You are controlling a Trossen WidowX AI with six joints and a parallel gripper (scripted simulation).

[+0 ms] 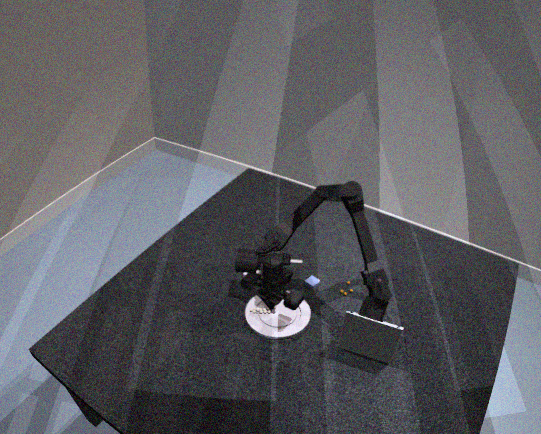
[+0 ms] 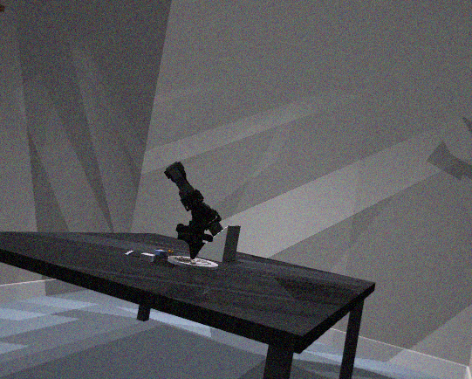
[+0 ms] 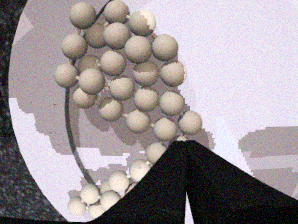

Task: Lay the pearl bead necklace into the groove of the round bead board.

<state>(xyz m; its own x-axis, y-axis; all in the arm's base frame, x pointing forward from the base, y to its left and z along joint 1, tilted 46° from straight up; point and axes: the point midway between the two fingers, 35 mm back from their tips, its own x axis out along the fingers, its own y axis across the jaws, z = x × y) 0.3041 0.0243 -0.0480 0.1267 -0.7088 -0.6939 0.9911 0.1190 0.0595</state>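
Now: the round white bead board 2 cm behind my gripper tip, 1 cm to the right of it and 1 cm below it. From my gripper tip the other things lie so: small white block 15 cm ahead, 10 cm to the right, 1 cm below; then small blue cube 18 cm to the right, 4 cm behind, 1 cm below; then thin white stick 23 cm to the right, 10 cm ahead, 2 cm below.
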